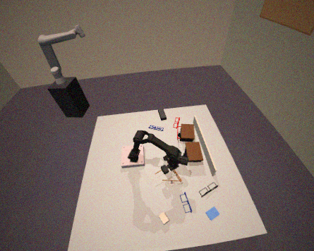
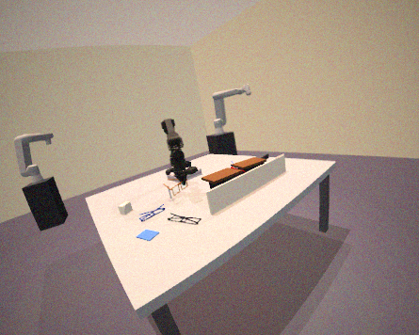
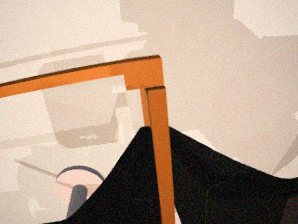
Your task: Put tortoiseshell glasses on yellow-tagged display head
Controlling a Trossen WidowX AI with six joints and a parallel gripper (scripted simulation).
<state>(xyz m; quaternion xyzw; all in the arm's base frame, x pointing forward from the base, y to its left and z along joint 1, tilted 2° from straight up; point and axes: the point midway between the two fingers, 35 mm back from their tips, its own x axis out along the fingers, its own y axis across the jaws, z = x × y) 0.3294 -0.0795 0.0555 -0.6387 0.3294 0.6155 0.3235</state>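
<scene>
Right now my gripper tip is 90 mm to the left of the small peg, 30 mm above it and 10 mm past it. The rest, counted from my gripper tip: blue cloth 290 mm to the right, 280 mm ahead, 60 mm below; long white panel 280 mm to the left, 260 mm ahead; white block 340 mm to the right, 50 mm behind, 30 mm below.
</scene>
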